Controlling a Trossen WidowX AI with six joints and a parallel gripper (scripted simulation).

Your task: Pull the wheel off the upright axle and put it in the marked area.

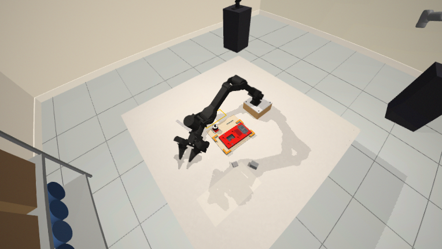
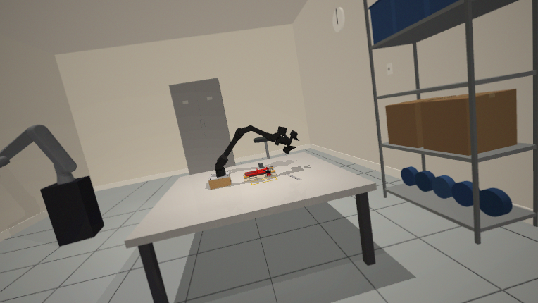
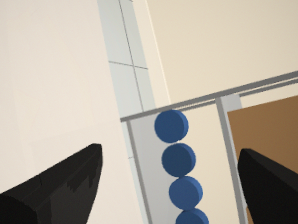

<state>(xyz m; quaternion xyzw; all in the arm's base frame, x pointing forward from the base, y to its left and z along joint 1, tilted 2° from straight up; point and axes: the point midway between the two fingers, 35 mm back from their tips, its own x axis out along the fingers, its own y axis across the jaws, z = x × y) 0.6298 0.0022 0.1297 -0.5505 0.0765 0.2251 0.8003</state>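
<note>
My gripper tip is 320 mm past the wheel, 140 mm above it and 100 mm to the left of it. From my gripper tip the other things lie so: upright axle (320 mm behind, 140 mm below, 100 mm to the right); grey strip (280 mm to the right, 190 mm behind, 180 mm below).
</note>
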